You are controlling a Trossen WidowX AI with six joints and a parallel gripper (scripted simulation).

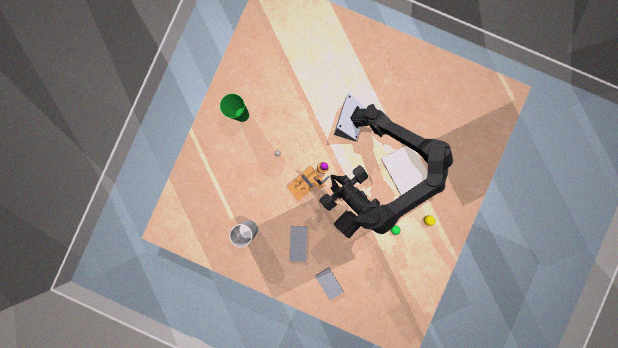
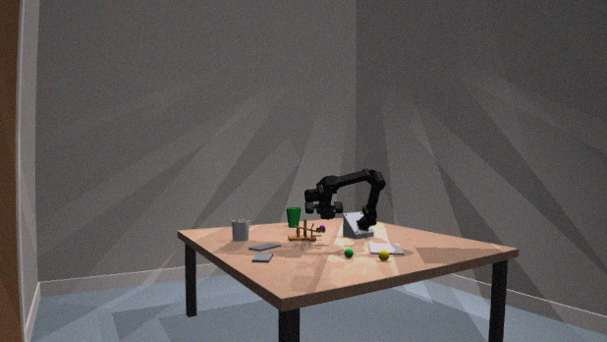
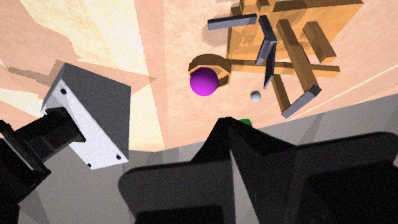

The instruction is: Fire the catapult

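My gripper tip is now 20 mm past the purple ball, 40 mm to the left of it and 60 mm above it. Round my gripper tip: small grey ball: 30 mm ahead, 240 mm to the right, 110 mm below; white sheet: 190 mm behind, 290 mm to the left, 120 mm below; orange catapult: 40 mm ahead, 40 mm to the right, 70 mm below.
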